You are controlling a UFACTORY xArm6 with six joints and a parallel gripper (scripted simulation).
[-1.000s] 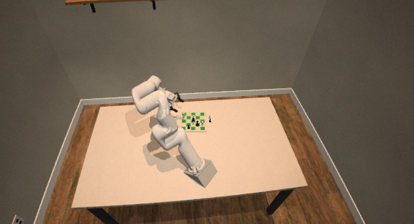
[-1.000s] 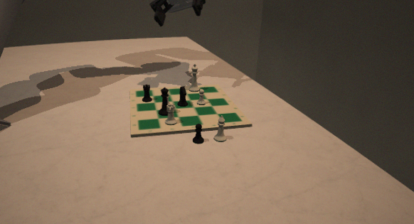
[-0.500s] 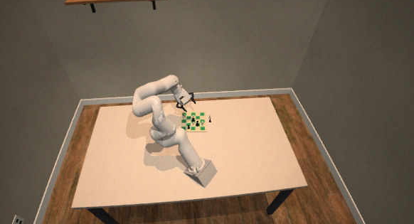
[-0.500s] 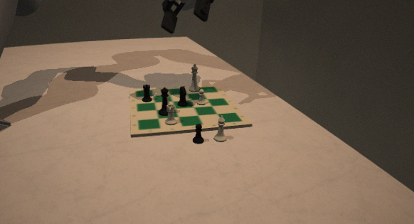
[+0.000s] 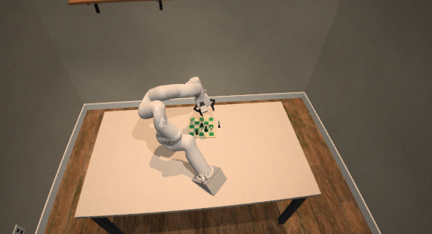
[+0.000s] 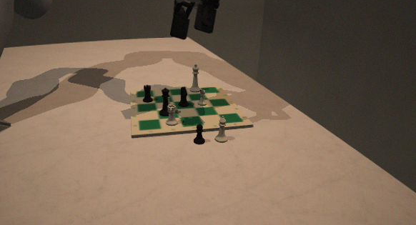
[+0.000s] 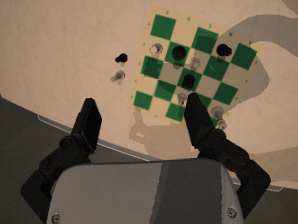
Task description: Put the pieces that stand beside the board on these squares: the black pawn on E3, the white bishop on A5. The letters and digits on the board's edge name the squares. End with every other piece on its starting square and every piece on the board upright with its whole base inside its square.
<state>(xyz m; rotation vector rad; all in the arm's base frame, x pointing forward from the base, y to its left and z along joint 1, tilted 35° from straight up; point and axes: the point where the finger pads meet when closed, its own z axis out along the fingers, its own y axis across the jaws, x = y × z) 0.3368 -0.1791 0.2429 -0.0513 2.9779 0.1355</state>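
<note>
Right now my hand is 10 mm past the black pawn, 90 mm to the left of it and 150 mm above it. Also, from my hand: black bishop 40 mm to the left, 150 mm below; black rook 60 mm behind, 90 mm to the left, 150 mm below; chessboard 50 mm to the left, 170 mm below.
</note>
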